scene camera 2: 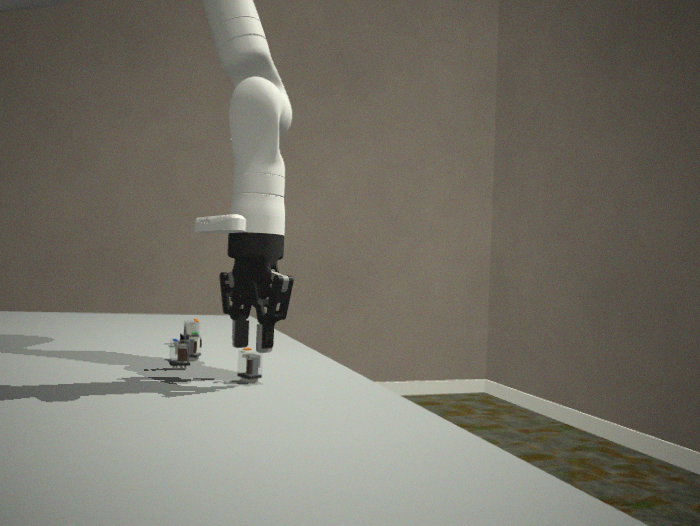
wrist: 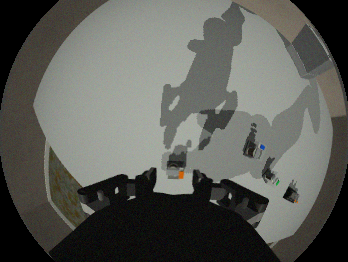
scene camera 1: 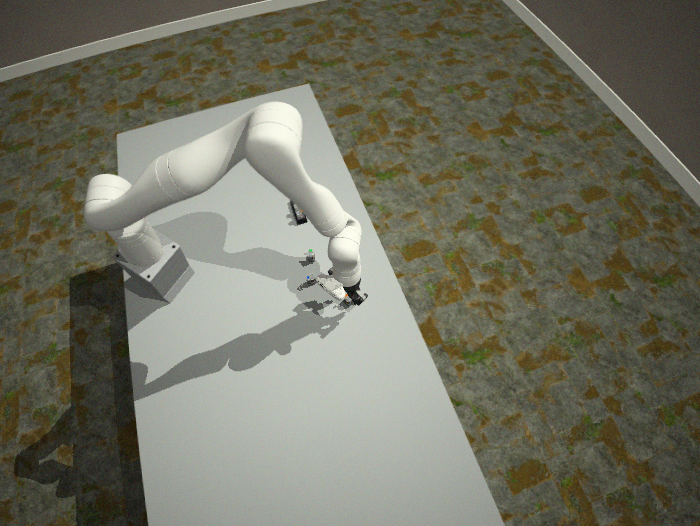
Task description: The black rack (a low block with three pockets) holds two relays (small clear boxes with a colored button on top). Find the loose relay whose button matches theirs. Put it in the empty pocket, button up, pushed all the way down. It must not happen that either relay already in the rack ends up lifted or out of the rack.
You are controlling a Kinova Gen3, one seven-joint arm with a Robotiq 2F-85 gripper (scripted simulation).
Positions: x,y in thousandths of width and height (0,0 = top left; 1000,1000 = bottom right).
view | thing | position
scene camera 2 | my gripper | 359,664
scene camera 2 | orange-button relay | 358,689
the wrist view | my gripper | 501,670
